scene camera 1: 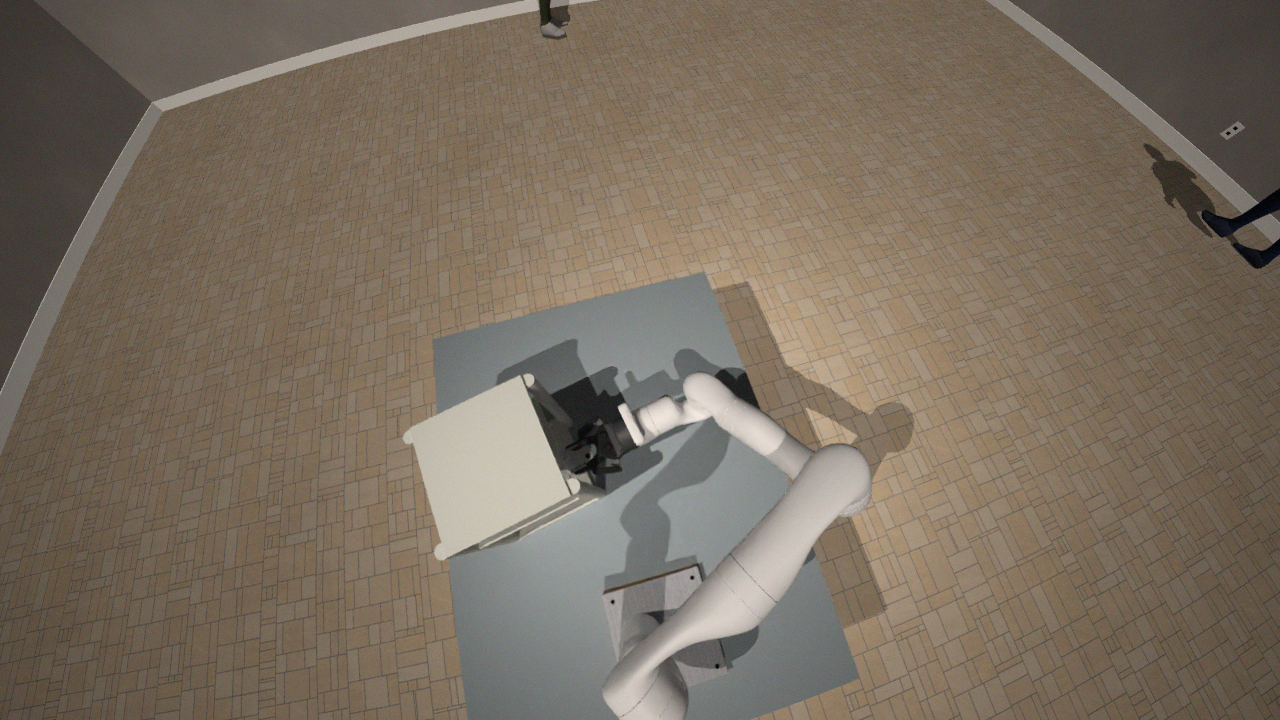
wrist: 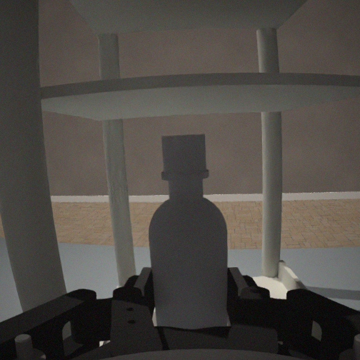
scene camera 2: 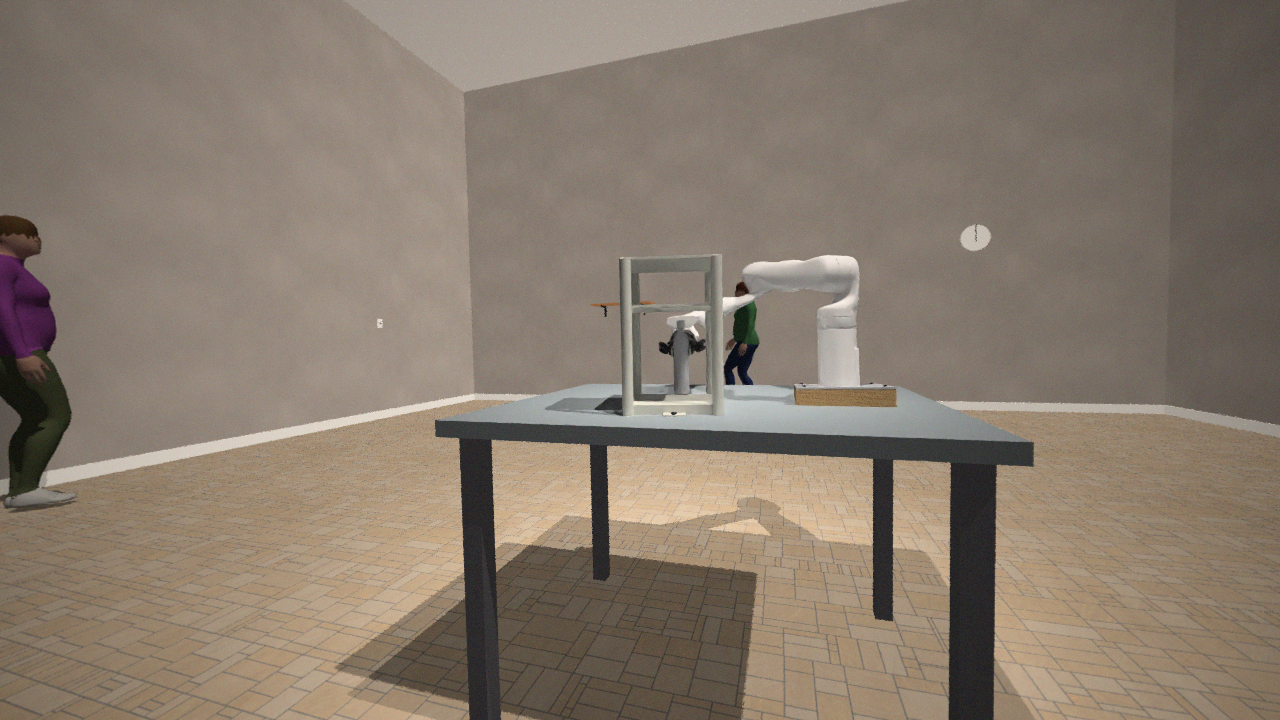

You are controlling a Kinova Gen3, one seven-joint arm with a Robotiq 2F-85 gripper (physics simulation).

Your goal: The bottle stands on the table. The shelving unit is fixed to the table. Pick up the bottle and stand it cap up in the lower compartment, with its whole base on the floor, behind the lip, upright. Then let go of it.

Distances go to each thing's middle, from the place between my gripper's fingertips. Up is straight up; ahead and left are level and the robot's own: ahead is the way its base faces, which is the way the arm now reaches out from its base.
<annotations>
My hand is 1 cm short of the pale shelving unit (scene camera 1: 492, 468), 9 cm to the right of it and 4 cm below it. Round my hand: pale grey bottle (scene camera 2: 680, 340) 1 cm to the right, 1 cm below.
</annotations>
